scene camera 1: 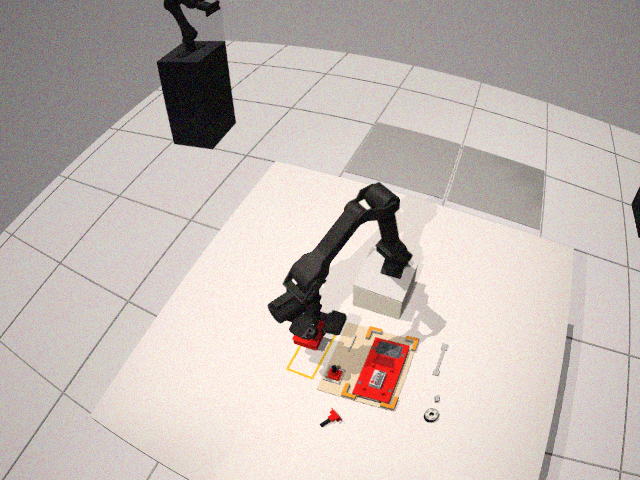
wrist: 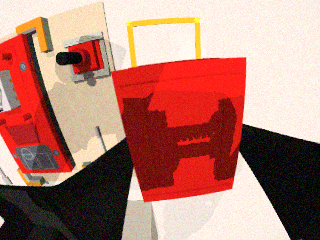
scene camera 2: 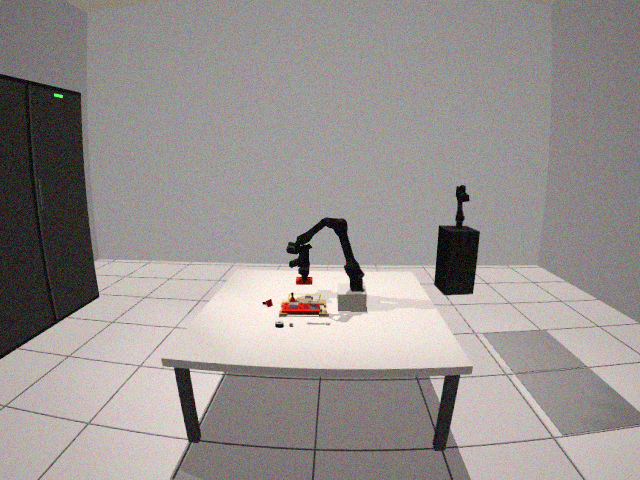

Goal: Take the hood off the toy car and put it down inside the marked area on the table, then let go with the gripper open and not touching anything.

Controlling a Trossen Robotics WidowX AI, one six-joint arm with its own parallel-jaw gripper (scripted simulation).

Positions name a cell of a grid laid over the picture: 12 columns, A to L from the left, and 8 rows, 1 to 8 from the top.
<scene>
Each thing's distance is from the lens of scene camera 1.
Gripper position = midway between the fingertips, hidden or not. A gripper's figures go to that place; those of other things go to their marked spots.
my gripper (scene camera 1: F6): 1.36 m
red toy car body (scene camera 1: H6): 1.40 m
</scene>
